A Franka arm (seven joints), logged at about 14 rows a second.
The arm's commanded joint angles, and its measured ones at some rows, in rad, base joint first. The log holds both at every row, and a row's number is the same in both.
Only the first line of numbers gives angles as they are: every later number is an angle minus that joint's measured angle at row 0.
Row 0, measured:
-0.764 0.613 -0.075 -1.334 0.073 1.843 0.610
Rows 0 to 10, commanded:
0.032 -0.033 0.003 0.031 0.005 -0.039 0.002
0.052 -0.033 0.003 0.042 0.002 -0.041 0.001
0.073 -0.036 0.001 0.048 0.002 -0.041 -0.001
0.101 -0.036 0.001 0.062 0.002 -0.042 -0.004
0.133 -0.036 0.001 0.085 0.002 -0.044 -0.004
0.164 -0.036 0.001 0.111 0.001 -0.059 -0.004
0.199 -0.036 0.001 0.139 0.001 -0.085 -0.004
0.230 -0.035 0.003 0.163 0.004 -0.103 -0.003
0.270 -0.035 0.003 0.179 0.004 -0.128 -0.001
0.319 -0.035 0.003 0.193 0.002 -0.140 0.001
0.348 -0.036 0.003 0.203 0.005 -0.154 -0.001
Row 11, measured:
0.285 -0.039 0.016 0.159 0.000 -0.108 0.000
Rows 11 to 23, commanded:
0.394 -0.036 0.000 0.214 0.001 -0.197 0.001
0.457 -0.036 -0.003 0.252 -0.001 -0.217 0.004
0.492 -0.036 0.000 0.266 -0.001 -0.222 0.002
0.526 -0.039 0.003 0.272 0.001 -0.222 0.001
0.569 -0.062 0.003 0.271 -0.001 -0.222 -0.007
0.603 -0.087 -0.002 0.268 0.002 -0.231 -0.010
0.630 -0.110 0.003 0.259 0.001 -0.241 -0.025
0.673 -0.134 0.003 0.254 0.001 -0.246 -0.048
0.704 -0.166 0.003 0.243 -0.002 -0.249 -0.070
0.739 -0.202 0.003 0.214 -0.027 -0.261 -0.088
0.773 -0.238 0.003 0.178 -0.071 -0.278 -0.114
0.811 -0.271 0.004 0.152 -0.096 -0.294 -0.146
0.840 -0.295 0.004 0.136 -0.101 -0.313 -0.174
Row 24, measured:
0.781 -0.205 0.019 0.237 -0.063 -0.297 -0.112
